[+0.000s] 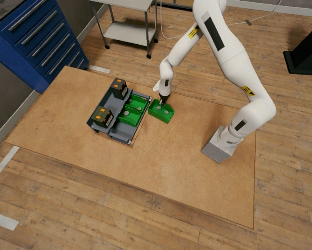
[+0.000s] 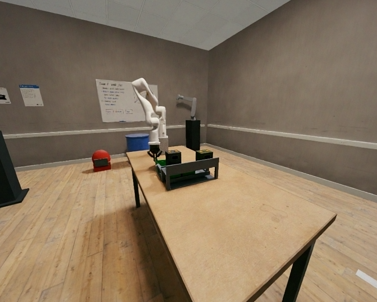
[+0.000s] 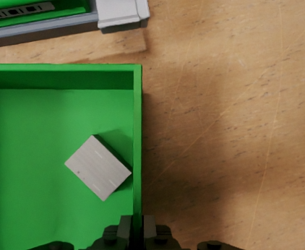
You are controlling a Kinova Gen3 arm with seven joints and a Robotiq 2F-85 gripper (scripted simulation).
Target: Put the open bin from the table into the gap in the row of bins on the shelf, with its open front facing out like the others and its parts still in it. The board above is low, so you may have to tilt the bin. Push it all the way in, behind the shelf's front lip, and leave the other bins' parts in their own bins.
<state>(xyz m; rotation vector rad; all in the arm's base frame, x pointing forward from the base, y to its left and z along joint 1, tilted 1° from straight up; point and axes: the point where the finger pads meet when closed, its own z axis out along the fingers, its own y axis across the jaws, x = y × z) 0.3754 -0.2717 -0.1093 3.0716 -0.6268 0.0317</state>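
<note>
My hand is 4 cm short of the grey part, 1 cm to the right of it and 6 cm above it. From my hand the other things lie so: grey shelf 28 cm ahead, 11 cm to the left, 1 cm below.
</note>
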